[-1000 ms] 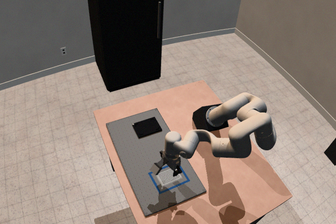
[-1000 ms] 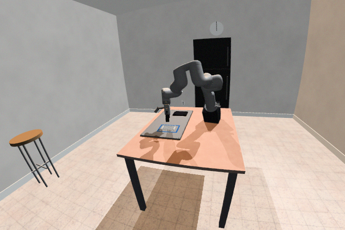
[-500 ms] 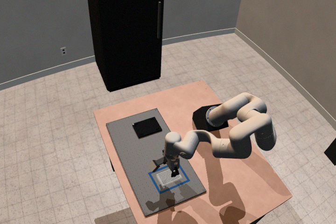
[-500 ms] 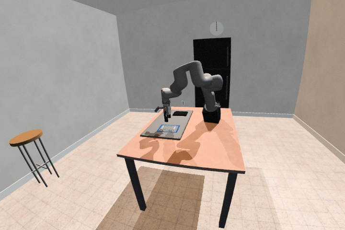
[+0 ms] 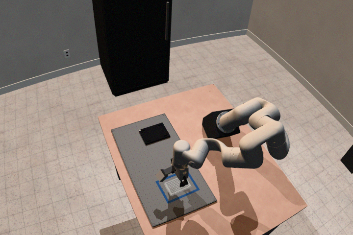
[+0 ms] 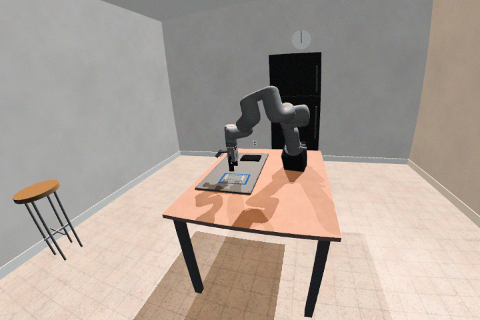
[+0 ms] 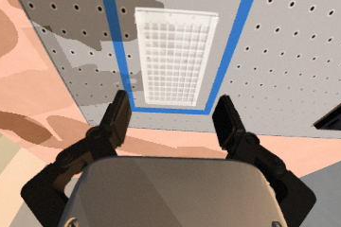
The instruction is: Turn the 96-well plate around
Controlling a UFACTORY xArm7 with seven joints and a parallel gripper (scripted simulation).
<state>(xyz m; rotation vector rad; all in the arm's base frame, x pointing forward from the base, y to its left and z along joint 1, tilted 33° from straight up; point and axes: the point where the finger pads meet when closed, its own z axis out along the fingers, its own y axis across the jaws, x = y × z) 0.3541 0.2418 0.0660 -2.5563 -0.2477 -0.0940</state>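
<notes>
Right now my hand is 80 mm above the 96-well plate. The rest, counted from my hand: pale A1 mark: 120 mm ahead, 430 mm to the right, 70 mm below; then black plate nest N1: 40 mm ahead, 390 mm to the right, 80 mm below.
</notes>
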